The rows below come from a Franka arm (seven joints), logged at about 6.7 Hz.
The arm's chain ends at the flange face. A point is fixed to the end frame.
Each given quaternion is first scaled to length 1.
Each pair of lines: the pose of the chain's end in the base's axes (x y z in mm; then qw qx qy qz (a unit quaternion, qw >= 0)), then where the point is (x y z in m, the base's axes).
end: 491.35 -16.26 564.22 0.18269 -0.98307 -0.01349 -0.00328
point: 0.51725 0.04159 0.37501
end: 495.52 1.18 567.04 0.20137 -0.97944 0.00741 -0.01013
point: 0.52506 0.06504 0.38031
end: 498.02 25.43 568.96 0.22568 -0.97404 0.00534 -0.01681
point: 0.53010 0.09853 0.38608
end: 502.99 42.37 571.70 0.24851 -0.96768 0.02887 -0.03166
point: 0.54244 0.12229 0.39316
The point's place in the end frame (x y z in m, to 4 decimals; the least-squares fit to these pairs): 0.0252 0.0147 0.1974
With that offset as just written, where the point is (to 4 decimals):
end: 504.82 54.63 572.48 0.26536 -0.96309 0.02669 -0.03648
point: 0.5461 0.1408 0.3973
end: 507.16 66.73 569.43 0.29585 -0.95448 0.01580 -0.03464
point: 0.5470 0.1646 0.4002
